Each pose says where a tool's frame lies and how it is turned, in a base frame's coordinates. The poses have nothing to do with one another.
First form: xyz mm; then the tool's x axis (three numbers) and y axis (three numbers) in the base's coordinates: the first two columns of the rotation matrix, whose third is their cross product.
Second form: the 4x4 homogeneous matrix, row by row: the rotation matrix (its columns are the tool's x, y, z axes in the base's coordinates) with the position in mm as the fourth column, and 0 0 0 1 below. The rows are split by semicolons. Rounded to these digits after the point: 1 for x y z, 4 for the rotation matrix.
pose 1, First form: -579.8 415.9 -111.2 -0.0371 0.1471 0.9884 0.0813 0.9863 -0.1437
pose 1, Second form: -0.0371 0.0813 -0.9960 -579.8; 0.1471 0.9863 0.0750 415.9; 0.9884 -0.1437 -0.0486 -111.2; 0 0 0 1
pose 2, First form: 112.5 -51.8 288.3 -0.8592 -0.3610 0.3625 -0.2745 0.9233 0.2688
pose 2, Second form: -0.8592 -0.2745 -0.4317 112.5; -0.3610 0.9233 0.1314 -51.8; 0.3625 0.2688 -0.8924 288.3; 0 0 0 1
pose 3, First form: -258.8 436.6 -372.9 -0.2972 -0.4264 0.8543 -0.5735 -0.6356 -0.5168
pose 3, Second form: -0.2972 -0.5735 0.7634 -258.8; -0.4264 -0.6356 -0.6435 436.6; 0.8543 -0.5168 -0.0556 -372.9; 0 0 0 1
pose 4, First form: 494.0 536.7 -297.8 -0.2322 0.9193 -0.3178 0.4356 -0.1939 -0.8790
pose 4, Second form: -0.2322 0.4356 -0.8697 494.0; 0.9193 -0.1939 -0.3425 536.7; -0.3178 -0.8790 -0.3554 -297.8; 0 0 0 1
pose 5, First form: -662.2 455.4 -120.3 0.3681 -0.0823 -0.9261 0.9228 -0.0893 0.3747
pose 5, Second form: 0.3681 0.9228 -0.1135 -662.2; -0.0823 -0.0893 -0.9925 455.4; -0.9261 0.3747 0.0431 -120.3; 0 0 0 1
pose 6, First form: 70.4 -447.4 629.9 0.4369 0.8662 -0.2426 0.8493 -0.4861 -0.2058
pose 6, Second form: 0.4369 0.8493 -0.2962 70.4; 0.8662 -0.4861 -0.1161 -447.4; -0.2426 -0.2058 -0.9480 629.9; 0 0 0 1
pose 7, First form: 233.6 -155.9 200.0 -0.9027 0.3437 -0.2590 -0.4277 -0.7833 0.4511
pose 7, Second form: -0.9027 -0.4277 -0.0478 233.6; 0.3437 -0.7833 0.5180 -155.9; -0.2590 0.4511 0.8541 200.0; 0 0 0 1
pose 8, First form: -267.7 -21.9 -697.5 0.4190 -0.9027 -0.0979 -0.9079 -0.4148 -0.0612
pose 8, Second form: 0.4190 -0.9079 0.0146 -267.7; -0.9027 -0.4148 0.1145 -21.9; -0.0979 -0.0612 -0.9934 -697.5; 0 0 0 1
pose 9, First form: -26.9 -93.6 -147.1 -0.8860 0.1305 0.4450 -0.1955 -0.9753 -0.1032
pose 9, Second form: -0.8860 -0.1955 0.4205 -26.9; 0.1305 -0.9753 -0.1784 -93.6; 0.4450 -0.1032 0.8896 -147.1; 0 0 0 1
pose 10, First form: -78.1 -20.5 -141.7 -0.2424 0.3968 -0.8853 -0.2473 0.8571 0.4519
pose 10, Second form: -0.2424 -0.2473 0.9381 -78.1; 0.3968 0.8571 0.3285 -20.5; -0.8853 0.4519 -0.1096 -141.7; 0 0 0 1
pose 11, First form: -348.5 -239.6 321.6 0.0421 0.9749 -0.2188 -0.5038 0.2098 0.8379
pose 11, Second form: 0.0421 -0.5038 0.8628 -348.5; 0.9749 0.2098 0.0750 -239.6; -0.2188 0.8379 0.5000 321.6; 0 0 0 1
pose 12, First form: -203.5 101.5 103.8 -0.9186 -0.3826 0.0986 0.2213 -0.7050 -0.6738
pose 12, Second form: -0.9186 0.2213 0.3273 -203.5; -0.3826 -0.7050 -0.5971 101.5; 0.0986 -0.6738 0.7323 103.8; 0 0 0 1
